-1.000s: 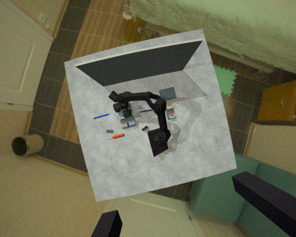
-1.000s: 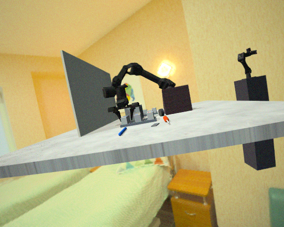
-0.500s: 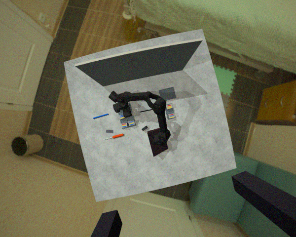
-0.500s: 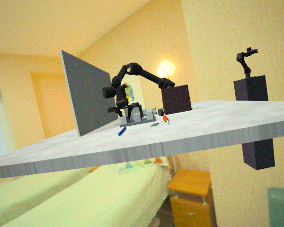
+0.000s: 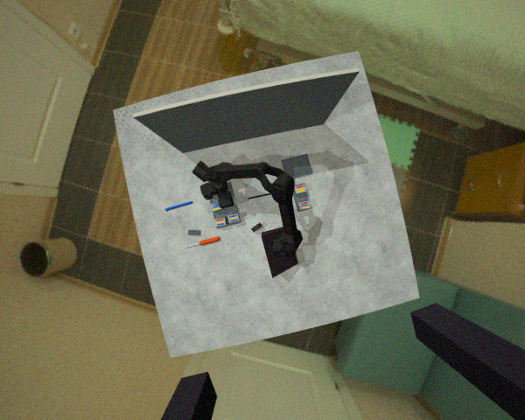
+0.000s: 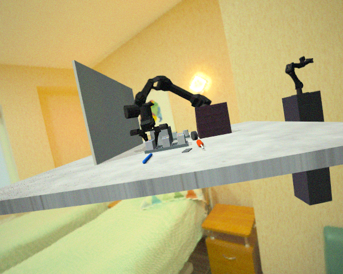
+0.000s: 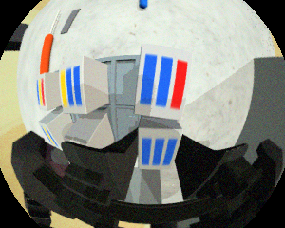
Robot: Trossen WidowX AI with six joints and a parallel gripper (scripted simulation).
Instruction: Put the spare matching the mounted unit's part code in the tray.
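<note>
Now: gripper tip 36 cm to the left of the dark grey tray and 1 cm above it. Also, from my gripper tip: blue pen 1 cm behind, 24 cm to the left, 1 cm below; grey rack 7 cm behind, 3 cm to the left, 1 cm below; grey panel 20 cm ahead, 20 cm to the right, 21 cm above.
</note>
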